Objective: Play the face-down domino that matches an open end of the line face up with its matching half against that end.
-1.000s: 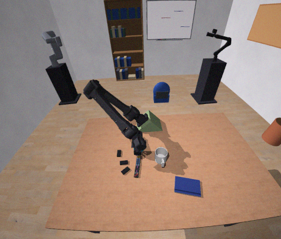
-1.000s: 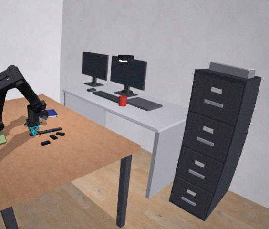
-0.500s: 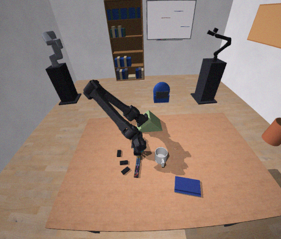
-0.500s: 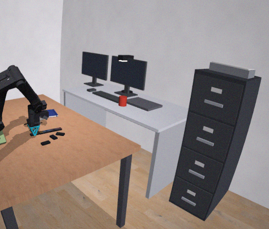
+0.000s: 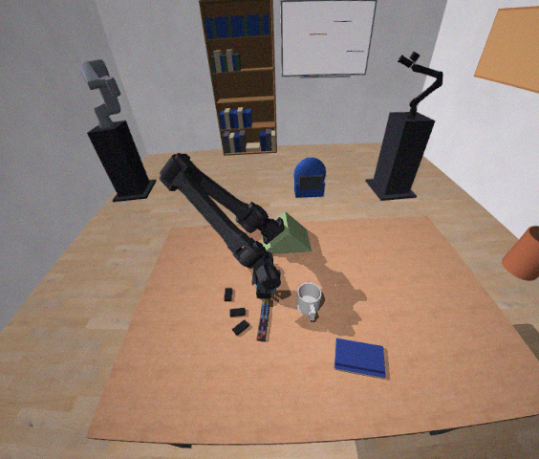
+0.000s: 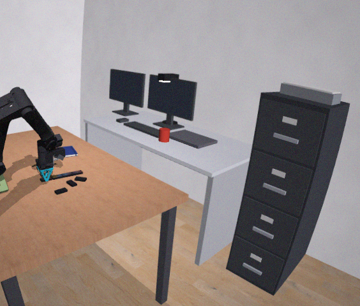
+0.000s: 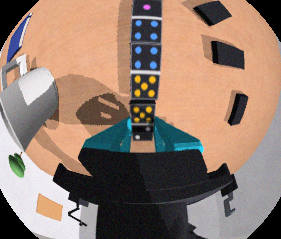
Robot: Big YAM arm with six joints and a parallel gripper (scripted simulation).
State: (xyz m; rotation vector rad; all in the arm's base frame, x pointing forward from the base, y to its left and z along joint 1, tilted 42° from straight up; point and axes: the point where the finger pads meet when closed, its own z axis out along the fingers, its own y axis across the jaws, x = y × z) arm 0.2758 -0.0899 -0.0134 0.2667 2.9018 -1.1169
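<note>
Now: the domino right at my hand. From my hand the other things lie so: blue book: 29 cm ahead, 27 cm to the left.
</note>
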